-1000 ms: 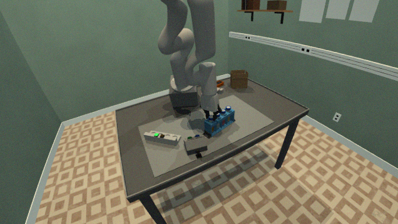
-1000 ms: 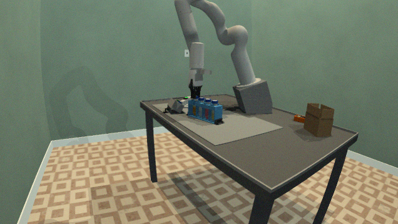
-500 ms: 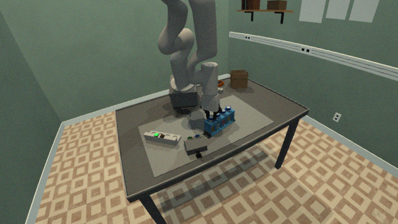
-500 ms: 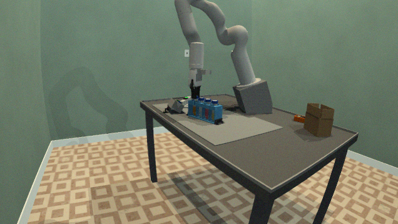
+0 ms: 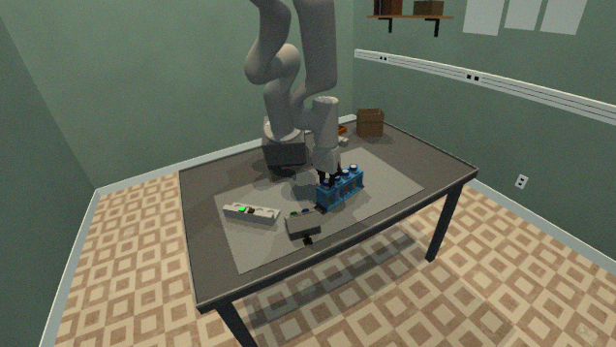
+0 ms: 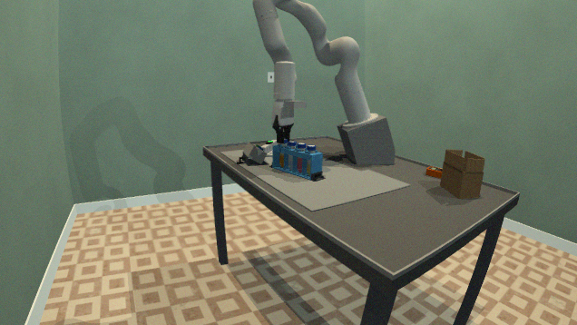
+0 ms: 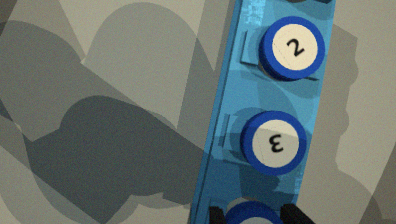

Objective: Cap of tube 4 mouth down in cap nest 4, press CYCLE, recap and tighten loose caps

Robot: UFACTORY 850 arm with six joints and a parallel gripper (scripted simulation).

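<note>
Now: the blue cap marked 4 1 cm below my hand. The rest, counted from my hand: blue key: 3 cm ahead, 13 cm to the right, 6 cm below; then green key: 2 cm ahead, 17 cm to the right, 6 cm below; then grey key housing: 4 cm ahead, 15 cm to the right, 8 cm below.
</note>
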